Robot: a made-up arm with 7 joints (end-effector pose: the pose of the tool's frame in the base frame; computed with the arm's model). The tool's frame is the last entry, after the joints.
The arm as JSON. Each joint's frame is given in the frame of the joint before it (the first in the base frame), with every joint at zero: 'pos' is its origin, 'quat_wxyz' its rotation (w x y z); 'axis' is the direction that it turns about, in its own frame. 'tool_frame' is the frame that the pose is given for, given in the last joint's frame.
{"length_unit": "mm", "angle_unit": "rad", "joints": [
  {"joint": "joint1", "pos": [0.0, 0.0, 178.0], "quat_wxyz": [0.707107, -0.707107, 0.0, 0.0], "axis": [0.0, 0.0, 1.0]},
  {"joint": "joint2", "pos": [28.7, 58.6, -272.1], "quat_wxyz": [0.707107, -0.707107, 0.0, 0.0], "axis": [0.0, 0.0, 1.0]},
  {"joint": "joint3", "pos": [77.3, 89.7, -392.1], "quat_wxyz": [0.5, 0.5, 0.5, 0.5], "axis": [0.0, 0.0, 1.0]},
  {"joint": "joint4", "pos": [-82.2, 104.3, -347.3], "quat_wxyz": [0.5, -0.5, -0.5, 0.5], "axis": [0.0, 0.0, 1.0]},
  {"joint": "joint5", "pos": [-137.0, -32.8, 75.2], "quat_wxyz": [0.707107, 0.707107, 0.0, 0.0], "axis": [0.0, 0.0, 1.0]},
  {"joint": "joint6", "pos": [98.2, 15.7, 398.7], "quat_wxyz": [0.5, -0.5, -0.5, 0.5], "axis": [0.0, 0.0, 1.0]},
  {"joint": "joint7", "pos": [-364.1, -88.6, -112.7], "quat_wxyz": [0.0, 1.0, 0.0, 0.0], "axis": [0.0, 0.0, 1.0]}
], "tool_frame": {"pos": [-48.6, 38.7, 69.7], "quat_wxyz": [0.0, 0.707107, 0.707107, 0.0]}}
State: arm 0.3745 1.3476 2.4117 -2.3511 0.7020 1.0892 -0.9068
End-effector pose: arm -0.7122 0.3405 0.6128 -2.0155 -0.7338 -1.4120
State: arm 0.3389 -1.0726 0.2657 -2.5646 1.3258 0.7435 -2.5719
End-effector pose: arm -0.2498 -0.8894 1.0778 1.6806 1.5620 0.0220
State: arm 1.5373 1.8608 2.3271 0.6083 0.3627 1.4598 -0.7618
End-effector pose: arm 1.0437 -0.6464 0.1714 0.0013 -1.1701 0.8611
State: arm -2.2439 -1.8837 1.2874 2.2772 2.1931 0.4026 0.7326
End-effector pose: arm -0.3082 -1.1409 -0.5880 0.1375 0.2464 -1.3839
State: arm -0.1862 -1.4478 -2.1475 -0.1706 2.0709 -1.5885 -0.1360
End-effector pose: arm 0.2830 -0.5820 0.1415 -0.1091 -0.2511 0.1326
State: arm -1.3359 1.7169 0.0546 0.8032 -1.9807 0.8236 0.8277
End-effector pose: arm 0.0007 -0.8584 0.0317 -0.3190 0.3831 -0.7297
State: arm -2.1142 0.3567 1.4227 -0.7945 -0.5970 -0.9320 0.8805
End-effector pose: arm 0.0439 -0.3513 -0.0793 2.8634 -0.1336 -0.2390
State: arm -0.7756 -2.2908 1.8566 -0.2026 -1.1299 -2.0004 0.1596
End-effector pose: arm -0.1254 -0.5184 0.5024 -0.3602 -0.1802 -0.2340
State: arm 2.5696 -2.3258 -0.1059 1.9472 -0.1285 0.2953 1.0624
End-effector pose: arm -0.7575 -0.4230 0.0234 0.4279 1.0376 2.6005
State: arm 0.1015 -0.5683 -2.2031 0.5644 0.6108 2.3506 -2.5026
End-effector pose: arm 0.6368 -0.7242 0.2091 -1.0438 -1.2614 -1.2181
